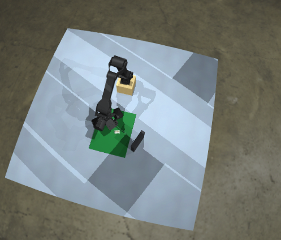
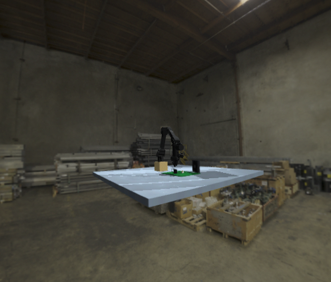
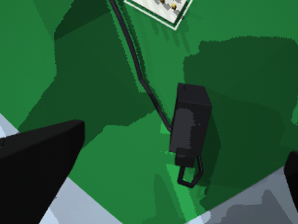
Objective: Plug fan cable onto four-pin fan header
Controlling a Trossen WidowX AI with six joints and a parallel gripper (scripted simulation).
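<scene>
My gripper tip is now 50 mm above the black plug and 10 mm to the left of it. From my gripper tip the other things lie so: green board (80 mm below, 30 mm to the left, 30 mm ahead); then fan (190 mm to the left, 90 mm ahead, 10 mm below).
</scene>
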